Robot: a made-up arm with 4 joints.
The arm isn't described. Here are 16 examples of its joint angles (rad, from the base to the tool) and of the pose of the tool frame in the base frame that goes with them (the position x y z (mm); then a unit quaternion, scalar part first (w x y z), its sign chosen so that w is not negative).
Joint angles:
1: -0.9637 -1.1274 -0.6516 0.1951
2: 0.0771 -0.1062 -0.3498 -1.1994
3: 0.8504 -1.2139 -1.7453 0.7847
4: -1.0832 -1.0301 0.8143 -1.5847
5: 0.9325 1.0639 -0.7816 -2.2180
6: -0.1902 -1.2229 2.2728 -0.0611
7: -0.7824 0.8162 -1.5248 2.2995
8: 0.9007 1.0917 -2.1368 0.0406
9: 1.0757 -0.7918 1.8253 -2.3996
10: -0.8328 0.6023 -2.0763 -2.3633
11: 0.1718 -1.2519 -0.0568 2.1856
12: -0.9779 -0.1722 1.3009 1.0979
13: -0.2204 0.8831 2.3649 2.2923
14: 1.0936 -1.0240 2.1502 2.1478
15: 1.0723 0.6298 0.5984 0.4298
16: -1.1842 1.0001 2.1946 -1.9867
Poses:
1: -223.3 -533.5 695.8 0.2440 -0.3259 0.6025 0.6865
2: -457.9 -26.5 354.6 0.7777 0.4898 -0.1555 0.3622
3: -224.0 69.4 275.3 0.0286 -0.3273 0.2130 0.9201
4: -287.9 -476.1 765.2 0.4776 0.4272 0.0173 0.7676
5: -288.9 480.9 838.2 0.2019 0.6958 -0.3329 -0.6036
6: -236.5 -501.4 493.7 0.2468 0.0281 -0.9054 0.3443
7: -351.1 -143.0 182.1 0.0688 -0.2946 0.8307 0.4673
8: -358.4 521.0 831.2 0.2015 0.8702 0.3242 0.3115
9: -423.8 66.9 452.9 0.5871 -0.2929 0.7147 -0.2424
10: -477.4 -166.7 192.6 0.6224 0.3493 -0.2744 -0.6444
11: -236.5 -244.4 406.2 0.1350 -0.9014 -0.1598 0.3790
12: -549.0 -335.1 590.4 0.2867 -0.9210 -0.2052 0.1657
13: -424.4 296.9 303.4 0.1093 -0.4775 0.1161 -0.8641
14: -384.7 52.0 331.3 0.9105 -0.0459 -0.1232 -0.3921
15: -449.7 285.0 853.7 0.9936 0.0529 -0.0697 0.0720
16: -362.6 -202.6 203.6 0.0112 -0.3770 -0.2113 0.9017
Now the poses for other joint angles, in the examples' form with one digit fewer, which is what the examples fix.
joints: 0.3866 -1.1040 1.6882 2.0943
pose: -338 -270 360 0.794 -0.510 -0.295 -0.147
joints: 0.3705 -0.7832 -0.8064 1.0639
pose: -326 -88 351 0.327 -0.422 0.144 0.833
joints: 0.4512 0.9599 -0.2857 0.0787
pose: -354 360 574 0.969 0.197 0.109 0.101
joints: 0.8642 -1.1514 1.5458 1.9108
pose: -310 -84 327 0.867 -0.319 -0.359 -0.133
